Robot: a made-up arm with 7 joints. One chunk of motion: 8 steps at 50 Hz.
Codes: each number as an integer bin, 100 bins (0 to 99) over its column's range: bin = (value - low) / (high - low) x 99, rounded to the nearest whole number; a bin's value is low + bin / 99 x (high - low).
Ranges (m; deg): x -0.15..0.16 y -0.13..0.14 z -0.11..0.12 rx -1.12..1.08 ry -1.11..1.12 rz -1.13..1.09
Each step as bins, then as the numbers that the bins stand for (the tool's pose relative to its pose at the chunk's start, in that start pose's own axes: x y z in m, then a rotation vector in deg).
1 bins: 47 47 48 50 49 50
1 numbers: -0.0028 -0.0018 0.0015 -0.01 -0.01 -0.01
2 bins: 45 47 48 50 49 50
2 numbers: -0.0091 -0.0018 0.0015 -0.01 -0.01 -0.01
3 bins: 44 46 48 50 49 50
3 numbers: -0.0122 -0.0045 0.0015 -0.01 -0.01 -0.01
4 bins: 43 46 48 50 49 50
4 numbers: -0.0154 -0.0045 0.0015 -0.01 -0.01 -0.01
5 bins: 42 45 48 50 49 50
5 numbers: -0.0185 -0.0073 0.0015 -0.01 -0.01 -0.01
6 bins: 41 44 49 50 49 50
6 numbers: -0.0216 -0.0100 0.0038 -0.01 -0.01 -0.01
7 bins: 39 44 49 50 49 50
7 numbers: -0.0279 -0.0100 0.0038 -0.01 -0.01 -0.01
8 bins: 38 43 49 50 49 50
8 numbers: -0.0310 -0.0127 0.0038 -0.01 -0.01 -0.01
